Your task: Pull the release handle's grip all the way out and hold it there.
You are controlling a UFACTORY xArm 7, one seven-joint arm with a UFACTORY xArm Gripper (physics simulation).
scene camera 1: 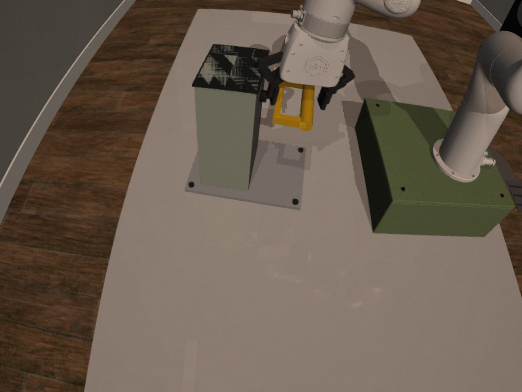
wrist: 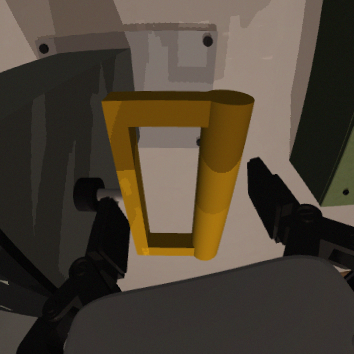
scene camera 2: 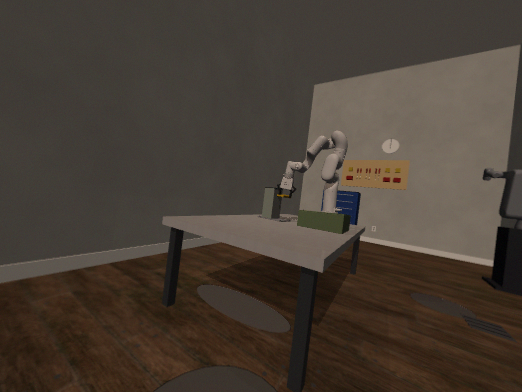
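The release handle's yellow grip (scene camera 1: 308, 107) (scene camera 2: 283, 196) (wrist: 219, 180) is a rectangular frame with a thick round bar on the side away from the housing. A short grey rod (wrist: 108, 194) joins it to a black collar (wrist: 89, 194) on the pale green housing (scene camera 1: 225, 135) (scene camera 2: 271, 203) (wrist: 45, 150). My gripper (scene camera 1: 299, 100) (wrist: 182, 193) is open. In the wrist view its left finger is beside the grip's housing-side bar, near the rod, and its right finger stands apart from the round bar. The fingers do not press on the grip.
The housing stands on a grey base plate (scene camera 1: 280, 185) bolted to the table (scene camera 1: 240, 300) (scene camera 2: 240, 232). A green box (scene camera 1: 415, 150) (scene camera 2: 322, 221) (wrist: 345, 170) carries the arm's base and stands to the right of the handle.
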